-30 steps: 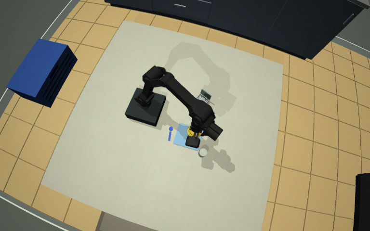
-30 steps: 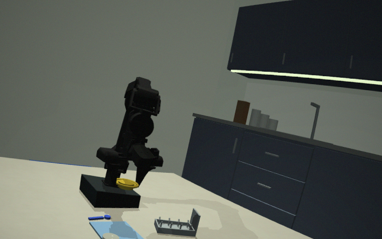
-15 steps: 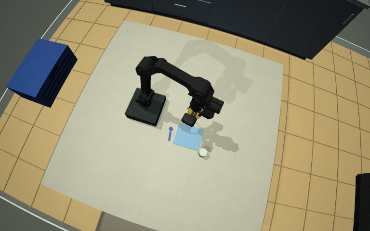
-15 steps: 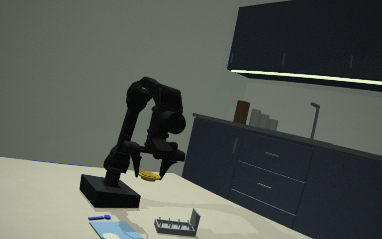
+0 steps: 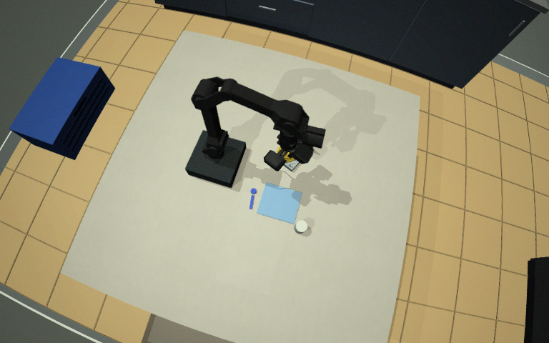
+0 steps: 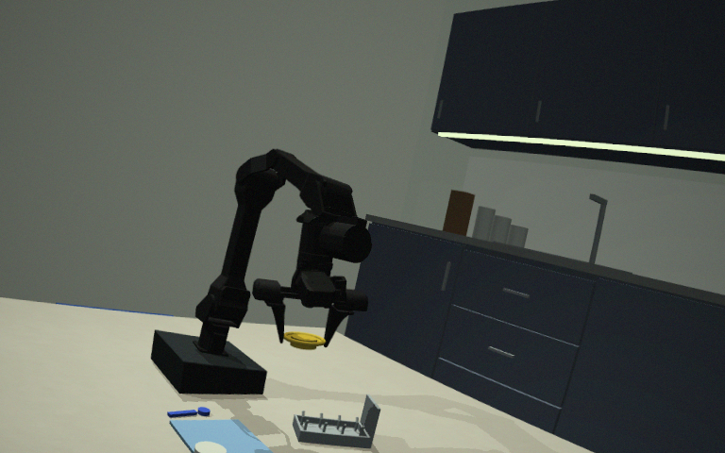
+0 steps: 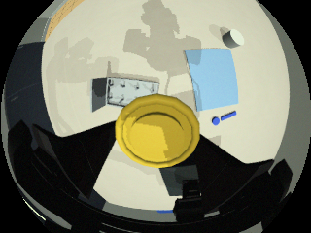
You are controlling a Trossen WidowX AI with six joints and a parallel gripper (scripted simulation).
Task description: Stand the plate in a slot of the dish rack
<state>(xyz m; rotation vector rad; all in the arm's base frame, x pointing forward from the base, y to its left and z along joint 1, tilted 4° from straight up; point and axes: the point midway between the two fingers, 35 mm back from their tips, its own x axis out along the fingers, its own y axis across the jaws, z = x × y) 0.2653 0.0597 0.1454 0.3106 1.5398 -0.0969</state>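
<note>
Now: the grey dish rack 140 mm below my gripper tip, 80 mm to the left of it and 20 mm ahead of it. Round my gripper tip: light blue mat: 160 mm below, 130 mm to the right, 40 mm ahead; blue spoon: 160 mm below, 150 mm to the right, 60 mm behind; yellow plate: 10 mm above.
</note>
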